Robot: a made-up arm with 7 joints.
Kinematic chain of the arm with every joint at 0, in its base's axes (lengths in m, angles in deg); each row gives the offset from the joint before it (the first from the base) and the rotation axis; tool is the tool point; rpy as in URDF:
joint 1: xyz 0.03 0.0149 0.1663 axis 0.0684 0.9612 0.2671
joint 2: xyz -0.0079 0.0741 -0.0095 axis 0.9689 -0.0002 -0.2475
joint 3: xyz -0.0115 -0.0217 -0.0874 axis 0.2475 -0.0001 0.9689
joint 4: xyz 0.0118 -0.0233 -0.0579 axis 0.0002 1 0
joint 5: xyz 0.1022 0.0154 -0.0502 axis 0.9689 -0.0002 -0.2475
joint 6: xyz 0.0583 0.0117 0.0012 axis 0.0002 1 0
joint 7: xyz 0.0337 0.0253 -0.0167 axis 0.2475 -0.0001 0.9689
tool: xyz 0.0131 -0.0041 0.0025 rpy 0 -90 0
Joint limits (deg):
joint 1: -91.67..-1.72
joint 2: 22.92..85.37
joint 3: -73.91..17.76
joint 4: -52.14..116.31
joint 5: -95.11..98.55
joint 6: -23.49..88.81
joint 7: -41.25..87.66
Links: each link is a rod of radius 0.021 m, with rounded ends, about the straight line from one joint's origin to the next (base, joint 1, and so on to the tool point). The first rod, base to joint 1, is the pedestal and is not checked.
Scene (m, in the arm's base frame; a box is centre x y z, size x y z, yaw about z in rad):
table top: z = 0
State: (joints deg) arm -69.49 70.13 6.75 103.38 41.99 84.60 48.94
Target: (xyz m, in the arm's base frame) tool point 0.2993 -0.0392 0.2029
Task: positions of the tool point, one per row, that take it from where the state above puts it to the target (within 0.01 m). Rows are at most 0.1 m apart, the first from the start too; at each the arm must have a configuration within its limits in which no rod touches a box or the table.
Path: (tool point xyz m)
1: 0.2544 0.3266 0.1421
2: 0.3102 0.2748 0.1594
3: 0.3490 0.2020 0.1733
4: 0.3618 0.1172 0.1845
5: 0.3446 0.0325 0.1942
6: 0.2993 -0.0392 0.2029

